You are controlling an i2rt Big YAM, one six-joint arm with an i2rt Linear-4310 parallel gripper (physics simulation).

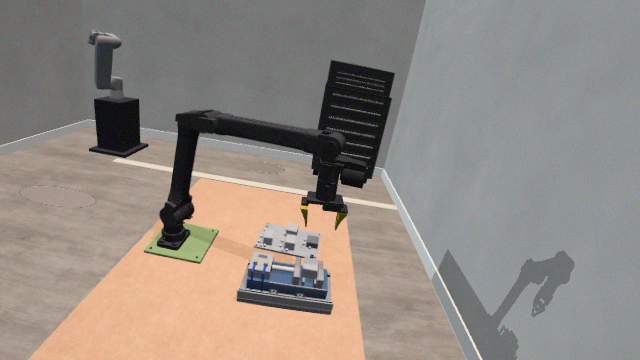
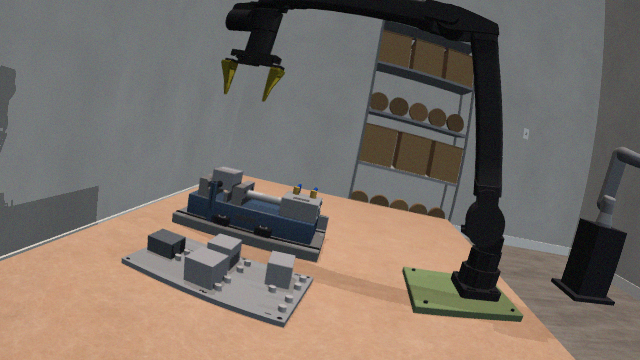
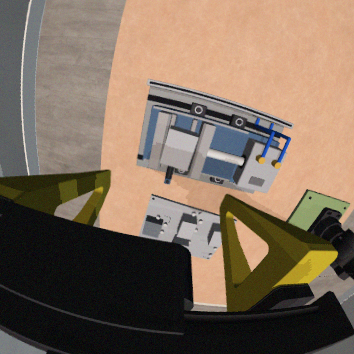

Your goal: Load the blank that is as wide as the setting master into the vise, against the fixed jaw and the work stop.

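Pixels of known places: gripper, fingertip midpoint: [image 1: 320,227] [image 2: 243,97] [image 3: 167,189]; arm's base, link origin: [image 1: 174,239] [image 2: 473,289] [image 3: 321,223].
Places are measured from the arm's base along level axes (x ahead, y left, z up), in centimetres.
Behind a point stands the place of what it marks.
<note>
A light grey block [image 1: 310,269] {x 52.7, y -14.9, z 10.4 cm} [image 2: 228,176] {x 51.5, y -9.1, z 9.7 cm} [image 3: 180,147] {x 52.4, y -12.7, z 10.4 cm} sits upright in the blue vise [image 1: 287,286] {x 46.5, y -17.8, z 4.4 cm} [image 2: 250,220] {x 44.9, y -6.8, z 2.9 cm} [image 3: 227,137] {x 44.2, y -15.6, z 4.9 cm}, between the end jaw [image 2: 204,186] [image 3: 160,135] and the jaw on the rod [image 2: 242,191] {x 47.5, y -7.3, z 7.8 cm} [image 3: 204,145] {x 48.5, y -13.6, z 8.5 cm}. The dark stop post [image 2: 213,195] {x 52.6, y -4.6, z 6.2 cm} [image 3: 169,175] {x 52.8, y -6.3, z 8.4 cm} stands at its side; exact contact with jaws and stop cannot be told. My gripper [image 1: 321,227] {x 53.2, y -13.7, z 25.6 cm} [image 2: 245,97] {x 53.2, y -13.7, z 25.6 cm} [image 3: 167,189] {x 53.2, y -13.7, z 25.6 cm} is open and empty, high above the vise and plate. Which block is the setting master is not clear.
The grey pegged plate [image 2: 240,290] {x 38.6, y 19.4, z -0.3 cm} [image 3: 172,205] {x 49.4, y 6.5, z -0.3 cm} lies beside the vise and bears a dark block [image 1: 312,241] {x 53.1, y 13.0, z 2.2 cm} [image 2: 166,243] {x 51.9, y 17.3, z 2.0 cm} and three grey blocks, among them a large one [image 2: 205,268] {x 43.0, y 22.6, z 2.6 cm} and one at the arm side [image 1: 268,237] {x 35.3, y 8.8, z 3.2 cm} [image 2: 280,269] {x 34.5, y 14.4, z 2.6 cm}. Blue hoses [image 1: 264,275] {x 38.7, y -17.1, z 6.6 cm} [image 3: 285,147] {x 35.3, y -18.1, z 9.9 cm} rise at the vise's cylinder end.
</note>
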